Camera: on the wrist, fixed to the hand. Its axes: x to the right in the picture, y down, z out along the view.
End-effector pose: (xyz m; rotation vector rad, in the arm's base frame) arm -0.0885 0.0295 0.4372 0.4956 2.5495 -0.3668
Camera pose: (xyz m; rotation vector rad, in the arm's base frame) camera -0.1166 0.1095 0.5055 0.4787 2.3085 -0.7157
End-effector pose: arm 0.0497 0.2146 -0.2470 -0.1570 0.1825 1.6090
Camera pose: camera -0.0009 0.1998 -0.3423 0.2106 0.2053 1.5476
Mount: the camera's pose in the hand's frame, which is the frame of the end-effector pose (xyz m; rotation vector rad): 0.0082 0.0492 -0.0968 0.2496 -0.2230 -0.0292
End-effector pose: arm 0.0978 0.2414 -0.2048 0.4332 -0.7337 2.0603
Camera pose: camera 0.0494 0.2873 -0.2909 0.8204 -0.5957 2.1050
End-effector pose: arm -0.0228 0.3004 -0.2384 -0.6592 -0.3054 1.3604
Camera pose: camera -0.0058 0.2867 -0.3451 -0.2951 -0.3153 1.4181
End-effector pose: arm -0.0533 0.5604 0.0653 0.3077 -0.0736 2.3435
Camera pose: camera -0.1127 0.5450 -0.0247 0.6880 0.1162 2.2824
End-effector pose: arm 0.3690 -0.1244 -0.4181 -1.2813 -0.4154 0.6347
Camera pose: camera 0.4247 -0.1840 -0.4902 -0.9694 -0.5198 0.7826
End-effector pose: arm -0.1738 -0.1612 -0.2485 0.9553 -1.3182 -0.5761
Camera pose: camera -0.0863 -0.1180 -0.2001 1.1400 -1.6050 -0.5610
